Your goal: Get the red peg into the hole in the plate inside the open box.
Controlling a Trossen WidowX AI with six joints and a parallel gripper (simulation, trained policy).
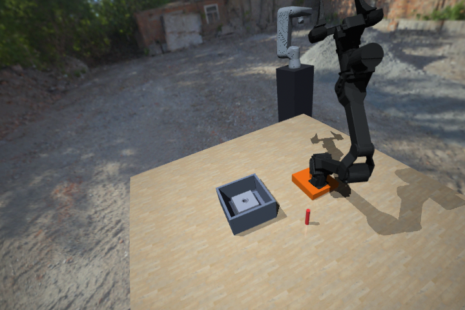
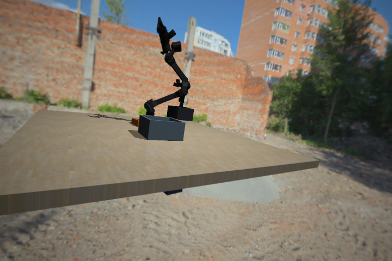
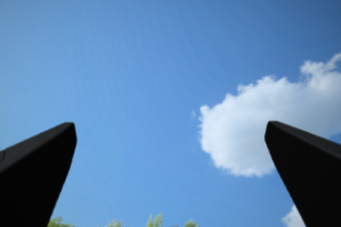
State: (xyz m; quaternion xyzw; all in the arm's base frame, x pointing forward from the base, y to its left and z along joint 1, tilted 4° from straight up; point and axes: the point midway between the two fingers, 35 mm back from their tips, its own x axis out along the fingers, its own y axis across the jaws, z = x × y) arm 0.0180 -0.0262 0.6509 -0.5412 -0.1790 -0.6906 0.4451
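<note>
Right now my gripper tip is 680 mm above the red peg, 190 mm short of it and 110 mm to the right of it. The rest, counted from my gripper tip: pale plate: 670 mm below, 340 mm ahead, 100 mm to the right; then grey box: 690 mm below, 340 mm ahead, 100 mm to the right.
</note>
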